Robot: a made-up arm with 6 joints.
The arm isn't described. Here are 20 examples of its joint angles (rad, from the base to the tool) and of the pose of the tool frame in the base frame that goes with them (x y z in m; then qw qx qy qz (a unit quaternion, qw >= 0)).
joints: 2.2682 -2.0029 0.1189 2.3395 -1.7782 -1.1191
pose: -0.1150 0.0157 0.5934 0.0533 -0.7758 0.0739 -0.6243
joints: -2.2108 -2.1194 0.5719 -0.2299 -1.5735 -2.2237
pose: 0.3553 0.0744 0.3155 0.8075 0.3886 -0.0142 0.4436
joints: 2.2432 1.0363 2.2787 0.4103 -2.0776 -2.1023
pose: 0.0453 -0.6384 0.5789 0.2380 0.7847 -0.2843 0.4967
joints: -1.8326 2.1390 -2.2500 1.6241 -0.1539 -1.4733
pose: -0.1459 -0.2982 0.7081 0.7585 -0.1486 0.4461 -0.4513
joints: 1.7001 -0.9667 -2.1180 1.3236 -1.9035 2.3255
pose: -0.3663 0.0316 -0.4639 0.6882 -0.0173 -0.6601 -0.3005
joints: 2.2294 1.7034 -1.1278 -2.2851 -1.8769 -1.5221
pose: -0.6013 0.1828 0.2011 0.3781 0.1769 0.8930 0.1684
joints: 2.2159 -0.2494 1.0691 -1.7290 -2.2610 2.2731
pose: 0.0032 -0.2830 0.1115 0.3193 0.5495 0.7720 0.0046
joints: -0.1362 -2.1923 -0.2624 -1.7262 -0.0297 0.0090
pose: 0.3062 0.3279 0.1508 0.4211 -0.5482 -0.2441 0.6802
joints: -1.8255 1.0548 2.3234 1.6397 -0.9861 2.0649
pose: 0.6176 0.3527 0.2353 0.0561 -0.2809 0.1370 0.9483
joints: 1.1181 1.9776 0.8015 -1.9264 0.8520 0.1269
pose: -0.1331 -0.1937 0.0280 0.6378 0.6543 -0.2332 -0.3327
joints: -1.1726 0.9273 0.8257 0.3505 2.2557 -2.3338
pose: 0.0421 0.2617 0.0936 0.4302 0.5377 -0.5106 0.5149
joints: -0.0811 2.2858 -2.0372 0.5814 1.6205 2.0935
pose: 0.3338 -0.2500 0.8214 0.0910 -0.9842 0.1359 0.0685
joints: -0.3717 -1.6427 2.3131 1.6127 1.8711 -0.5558
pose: -0.3923 -0.0074 -0.0909 0.3778 0.5857 -0.7157 -0.0436
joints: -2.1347 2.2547 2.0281 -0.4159 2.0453 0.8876
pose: 0.3851 0.4659 0.1923 0.9253 -0.0910 0.0844 0.3584
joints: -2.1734 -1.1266 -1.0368 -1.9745 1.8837 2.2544
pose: -0.1326 -0.5230 0.0385 0.0142 -0.2757 0.8835 0.3785
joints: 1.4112 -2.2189 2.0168 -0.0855 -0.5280 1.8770
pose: -0.2255 -0.4900 -0.0685 0.4352 0.2878 0.8210 0.2318
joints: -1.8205 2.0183 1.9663 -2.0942 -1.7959 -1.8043
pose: 0.2956 0.5333 0.6279 0.7096 -0.3815 -0.5207 0.2826
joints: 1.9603 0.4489 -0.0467 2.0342 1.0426 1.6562
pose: -0.1049 0.1009 -0.2860 0.8280 -0.1826 0.1908 0.4946
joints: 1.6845 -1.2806 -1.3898 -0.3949 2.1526 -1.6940
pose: -0.2764 0.2035 -0.1599 0.3133 0.5082 -0.7788 -0.1926
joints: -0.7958 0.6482 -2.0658 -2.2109 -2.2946 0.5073
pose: 0.5951 0.0074 0.3953 0.3516 -0.0122 -0.6410 -0.6822
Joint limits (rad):
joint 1: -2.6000..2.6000
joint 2: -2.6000..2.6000
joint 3: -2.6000..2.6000
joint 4: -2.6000..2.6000
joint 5: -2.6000..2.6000
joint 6: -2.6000..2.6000
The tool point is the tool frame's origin. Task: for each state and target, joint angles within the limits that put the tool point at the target. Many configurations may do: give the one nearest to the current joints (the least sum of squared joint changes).
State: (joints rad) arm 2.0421 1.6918 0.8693 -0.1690 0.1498 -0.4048
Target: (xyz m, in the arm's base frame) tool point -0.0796 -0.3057 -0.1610
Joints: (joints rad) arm 2.2495 1.4765 1.0286 -0.4635 0.2759 -0.3022
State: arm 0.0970 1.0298 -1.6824 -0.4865 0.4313 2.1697
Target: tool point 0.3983 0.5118 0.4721
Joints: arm 0.2027 0.7060 -1.5752 -0.5212 0.5254 2.2727
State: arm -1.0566 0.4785 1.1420 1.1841 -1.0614 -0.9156
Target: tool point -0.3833 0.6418 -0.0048
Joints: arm -0.5977 0.5479 1.5379 1.1845 -1.1306 -1.0081
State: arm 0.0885 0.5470 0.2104 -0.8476 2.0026 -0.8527
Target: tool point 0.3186 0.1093 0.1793
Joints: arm -0.3668 0.4986 -0.0566 -0.4914 1.6467 -0.5602
